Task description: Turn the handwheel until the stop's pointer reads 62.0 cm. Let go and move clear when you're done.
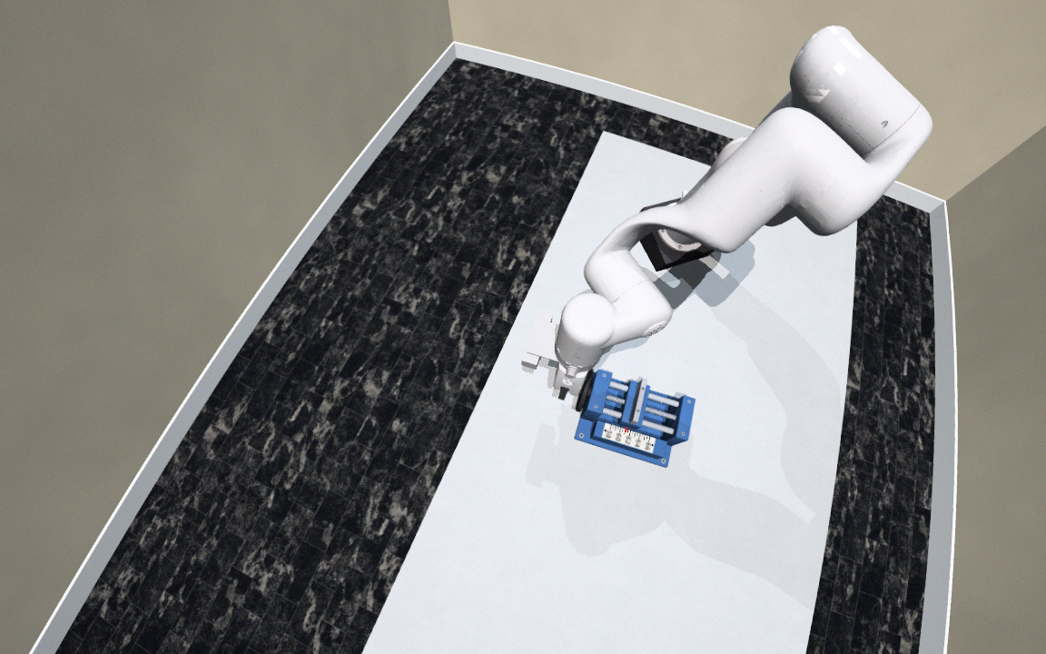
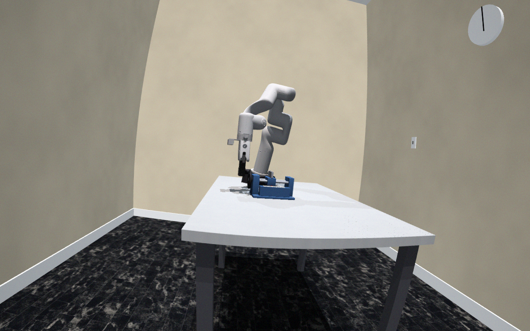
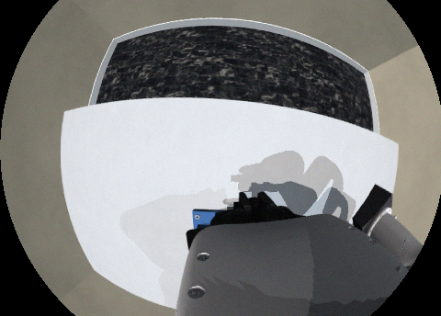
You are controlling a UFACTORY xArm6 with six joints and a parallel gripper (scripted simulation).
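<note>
My gripper is now 20 mm to the right of the handwheel and 10 mm above it. Round my hand: stop (140 mm to the left, 30 mm ahead, 20 mm below).
</note>
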